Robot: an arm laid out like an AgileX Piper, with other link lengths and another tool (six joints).
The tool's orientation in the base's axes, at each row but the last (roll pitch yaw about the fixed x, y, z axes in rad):
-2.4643, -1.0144, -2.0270
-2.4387, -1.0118, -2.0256
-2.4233, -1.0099, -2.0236
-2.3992, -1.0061, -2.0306
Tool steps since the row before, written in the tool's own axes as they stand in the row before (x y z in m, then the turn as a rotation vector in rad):
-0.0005, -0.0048, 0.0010, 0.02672, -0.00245, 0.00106
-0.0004, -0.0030, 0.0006, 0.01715, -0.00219, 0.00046
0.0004, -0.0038, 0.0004, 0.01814, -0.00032, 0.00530
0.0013, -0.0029, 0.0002, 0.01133, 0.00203, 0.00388
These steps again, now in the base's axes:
0.0049, 0.0000, 0.0008, -0.00364, -0.01326, 0.02306
0.0030, 0.0001, 0.0004, -0.00183, -0.00822, 0.01510
0.0035, 0.0001, 0.0015, -0.00227, -0.01319, 0.01335
0.0024, -0.0003, 0.0021, -0.00327, -0.00914, 0.00731

